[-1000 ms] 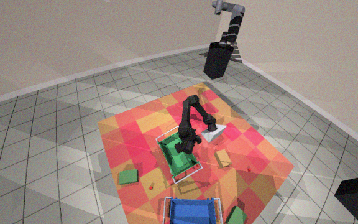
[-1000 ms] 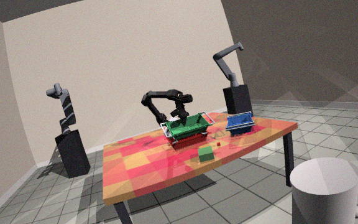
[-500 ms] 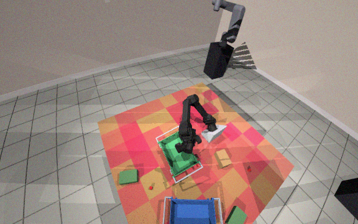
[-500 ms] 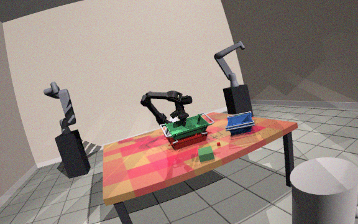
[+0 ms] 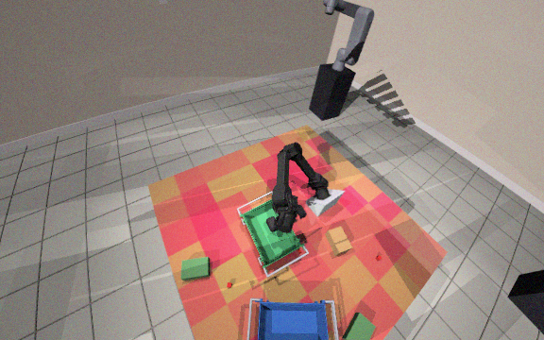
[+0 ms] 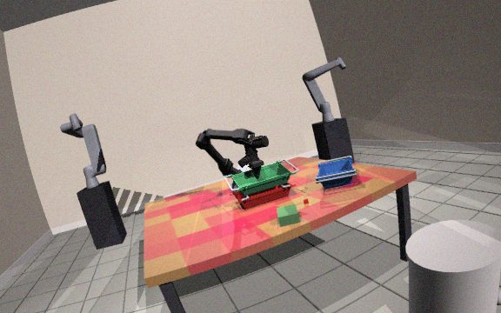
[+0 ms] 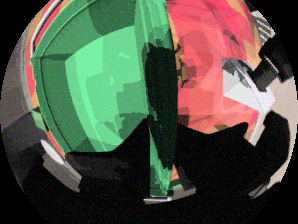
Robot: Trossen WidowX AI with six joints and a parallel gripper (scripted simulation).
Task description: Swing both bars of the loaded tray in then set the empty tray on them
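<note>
Right now the green tray is 8 cm ahead of my gripper tip and 2 cm above it. Round my gripper tip: tan block 24 cm behind, 18 cm to the left, 7 cm below.
</note>
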